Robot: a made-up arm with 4 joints.
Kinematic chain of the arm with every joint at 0, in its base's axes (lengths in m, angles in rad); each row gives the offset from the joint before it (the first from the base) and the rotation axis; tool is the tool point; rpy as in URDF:
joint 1: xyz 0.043 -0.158 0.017 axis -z
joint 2: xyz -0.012 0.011 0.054 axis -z
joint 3: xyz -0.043 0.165 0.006 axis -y
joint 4: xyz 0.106 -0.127 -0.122 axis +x
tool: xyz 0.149 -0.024 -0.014 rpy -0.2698 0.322 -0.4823
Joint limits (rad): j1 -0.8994..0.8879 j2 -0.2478..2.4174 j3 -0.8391..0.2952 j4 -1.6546..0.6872
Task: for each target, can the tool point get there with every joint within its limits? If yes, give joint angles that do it. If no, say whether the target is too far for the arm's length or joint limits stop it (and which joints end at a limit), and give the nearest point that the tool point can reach.
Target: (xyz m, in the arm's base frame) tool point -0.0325 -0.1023 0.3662
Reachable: no: joint limits stop it (at a limit: joint 1, joint 2, joint 3, joint 4) | nearest point -0.1864 -0.1301 0.0585 | short by 0.345 m
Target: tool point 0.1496 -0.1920 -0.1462
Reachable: yes | joints -0.4176 0.8101 -0.4844 -0.6723
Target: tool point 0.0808 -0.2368 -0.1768
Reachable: yes | joints -0.1331 1.3535 -0.5512 0.2303
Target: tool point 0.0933 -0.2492 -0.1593
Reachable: yes | joints 0.5409 0.6530 -0.4930 -0.1905
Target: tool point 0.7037 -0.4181 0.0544
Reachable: no: too far | nearest point 0.2652 -0.2455 0.0095 | short by 0.473 m
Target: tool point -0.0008 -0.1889 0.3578
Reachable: no: joint limits stop it (at a limit: joint 1, joint 3, joint 4) | nearest point -0.1148 -0.3090 0.0585 | short by 0.342 m
